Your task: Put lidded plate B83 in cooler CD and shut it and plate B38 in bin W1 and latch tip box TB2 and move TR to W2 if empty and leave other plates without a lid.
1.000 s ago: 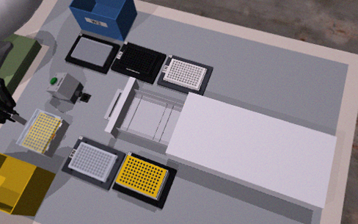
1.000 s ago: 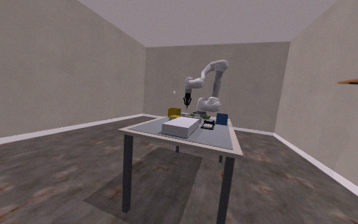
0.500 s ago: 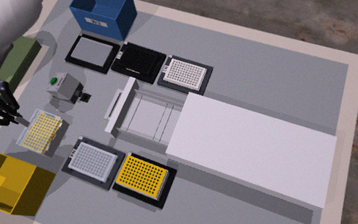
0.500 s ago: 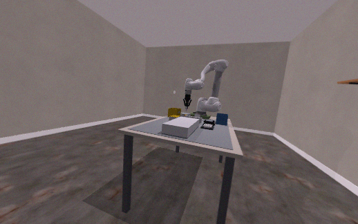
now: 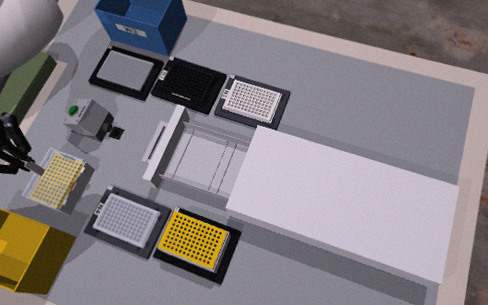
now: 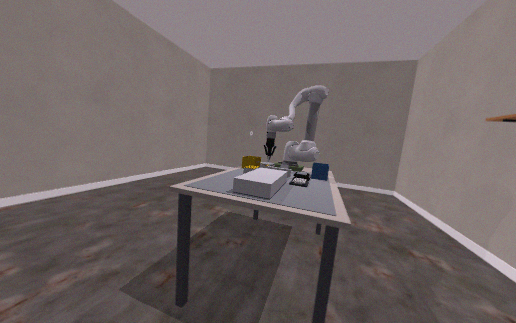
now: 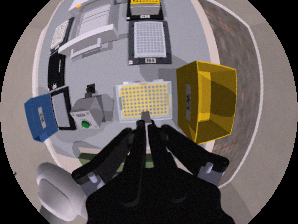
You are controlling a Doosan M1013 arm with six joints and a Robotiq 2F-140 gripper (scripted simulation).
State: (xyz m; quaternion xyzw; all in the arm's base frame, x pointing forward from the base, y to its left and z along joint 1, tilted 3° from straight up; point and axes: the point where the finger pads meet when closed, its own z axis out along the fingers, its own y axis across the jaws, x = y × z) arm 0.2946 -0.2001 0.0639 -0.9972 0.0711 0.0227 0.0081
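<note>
Right now my hand is 7 cm short of the flat grey lid, 32 cm to the right of it and 10 cm above it. From my hand the other things lie so: clear assay plate: 20 cm ahead, 6 cm to the right, 10 cm below; done key: 1 cm ahead, 17 cm to the left, 5 cm below; yellow bin W1: 17 cm to the right, 8 cm below.
</note>
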